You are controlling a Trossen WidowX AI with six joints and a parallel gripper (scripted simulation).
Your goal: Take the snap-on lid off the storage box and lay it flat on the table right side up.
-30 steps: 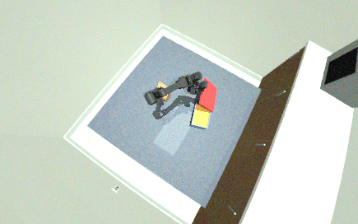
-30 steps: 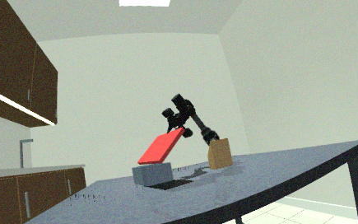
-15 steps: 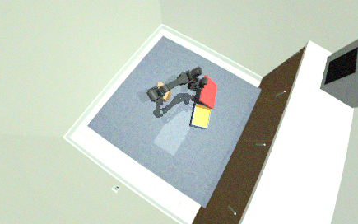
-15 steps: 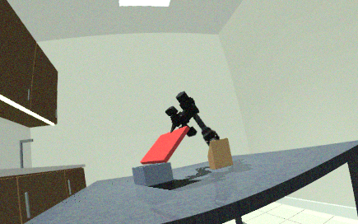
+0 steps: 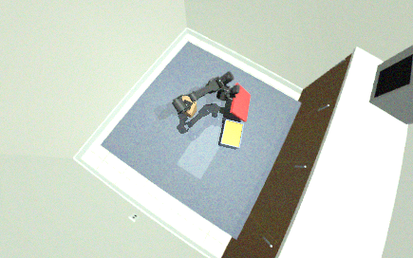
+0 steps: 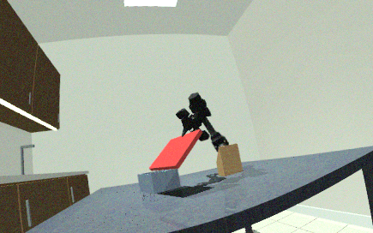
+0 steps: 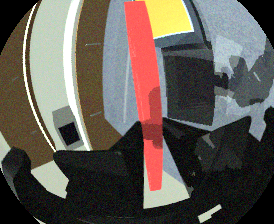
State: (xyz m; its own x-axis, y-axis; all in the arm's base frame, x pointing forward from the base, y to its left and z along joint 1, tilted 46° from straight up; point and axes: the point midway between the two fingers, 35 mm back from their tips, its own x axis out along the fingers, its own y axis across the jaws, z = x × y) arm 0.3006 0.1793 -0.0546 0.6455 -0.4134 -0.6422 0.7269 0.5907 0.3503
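My gripper tip is now 6 cm short of the red lid, 2 cm to the right of it and 5 cm above it. From my gripper tip the other things lie so: storage box (11 cm ahead, 21 cm to the right, 18 cm below).
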